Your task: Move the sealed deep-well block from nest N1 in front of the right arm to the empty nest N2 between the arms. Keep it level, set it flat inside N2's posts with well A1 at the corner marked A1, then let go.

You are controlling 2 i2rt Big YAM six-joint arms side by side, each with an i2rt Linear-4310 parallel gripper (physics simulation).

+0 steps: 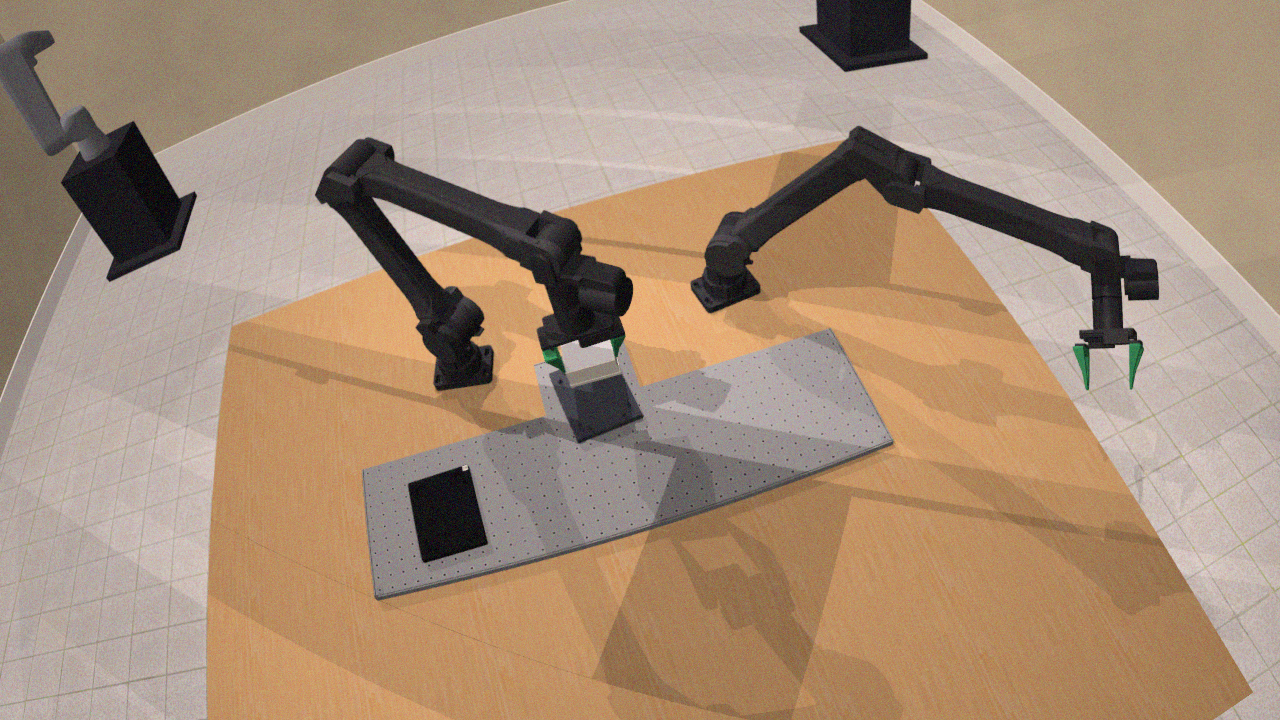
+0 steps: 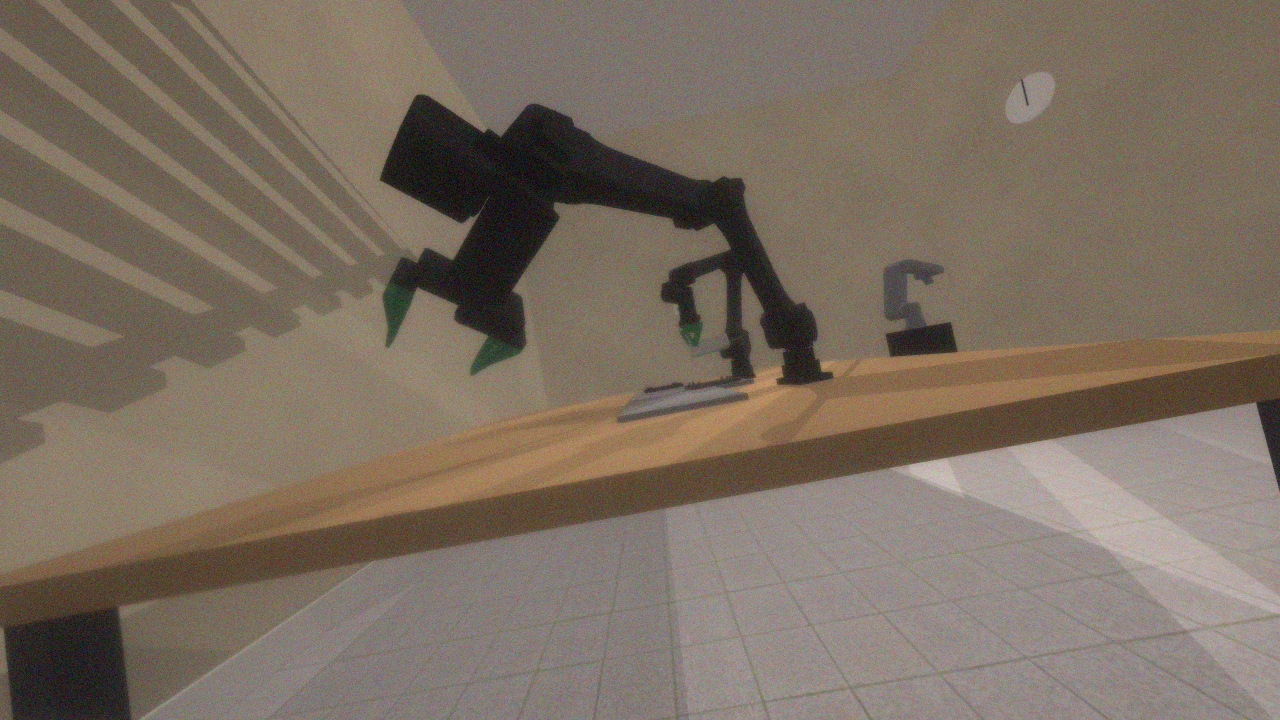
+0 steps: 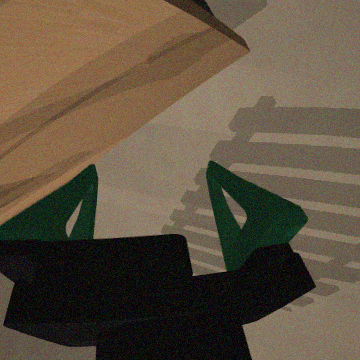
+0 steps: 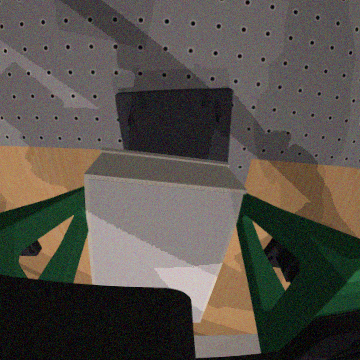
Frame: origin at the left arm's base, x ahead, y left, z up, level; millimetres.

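Seen in the pictures: left gripper, fingertip midpoint: (image 1: 1108, 389) (image 2: 432, 358) (image 3: 153, 168); right gripper, fingertip midpoint: (image 1: 590, 363) (image 2: 694, 348) (image 4: 165, 197); left arm's base, origin of the base link: (image 1: 725, 289) (image 2: 803, 381); right arm's base, origin of the base link: (image 1: 464, 370) (image 2: 743, 378).
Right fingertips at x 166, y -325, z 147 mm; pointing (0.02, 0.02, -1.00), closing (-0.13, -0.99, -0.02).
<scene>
Pixels of each thing's top centre, then the offset from my right fingertips to it. Level surfaces: height alone.
- pale deep-well block, middle of its top: (image 4: 152, 286) (image 1: 583, 330) (image 2: 706, 337) dx -47, dy +11, dz +26 mm
- dark nest N2, middle of its top: (image 4: 176, 166) (image 1: 592, 390) (image 2: 710, 378) dx -37, dy -3, dz -112 mm
- grey perforated board, its level: dz -134 mm
- wooden table, its level: dz -147 mm
The pale deep-well block (image 1: 595, 370) (image 2: 711, 346) (image 4: 165, 225) is between the green fingers of my right gripper (image 1: 588, 360) (image 2: 691, 335) (image 4: 165, 197), which is shut on it. The block is raised above the dark nest N2 (image 1: 601, 416) (image 4: 175, 125), over its arm-side part, and looks about level. The block hides part of the nest; its A1 mark and the block's well A1 cannot be made out. A black plate with a white corner mark, apparently N1 (image 1: 447, 514), lies at the left. My left gripper (image 1: 1109, 386) (image 2: 430, 359) (image 3: 153, 168) is open and empty, beyond the table's right edge.
Both nests are on the grey perforated board (image 1: 760, 385) (image 2: 684, 402) (image 4: 195, 35), which lies on the wooden table (image 1: 295, 465) (image 2: 554, 447) (image 3: 75, 60). Black pedestals (image 1: 116, 201) stand on the floor behind. Shadows cross the board.
</scene>
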